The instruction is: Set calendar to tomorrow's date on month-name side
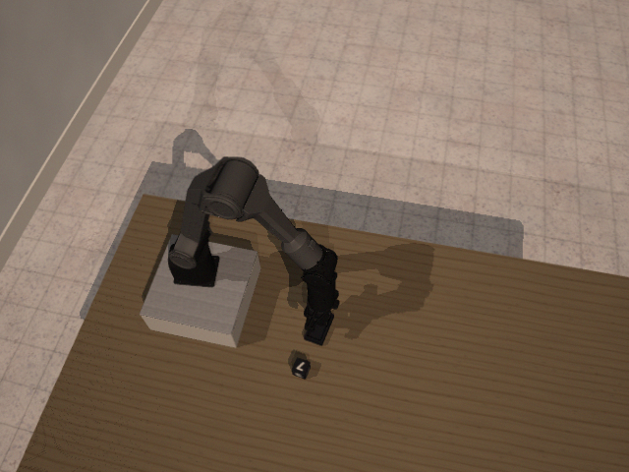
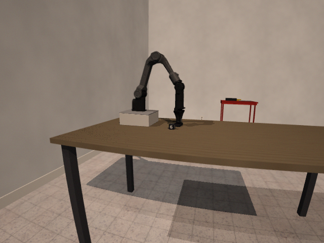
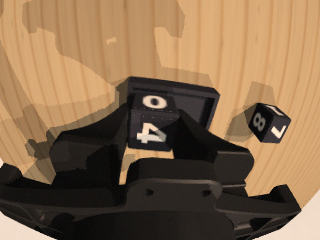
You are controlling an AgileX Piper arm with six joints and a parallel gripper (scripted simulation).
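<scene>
Right now my hand is 3 cm above the tray, 2 cm to the left of it and 1 cm past it. Round my hand: black number cube 12 cm to the right, 4 cm behind, 2 cm below.
</scene>
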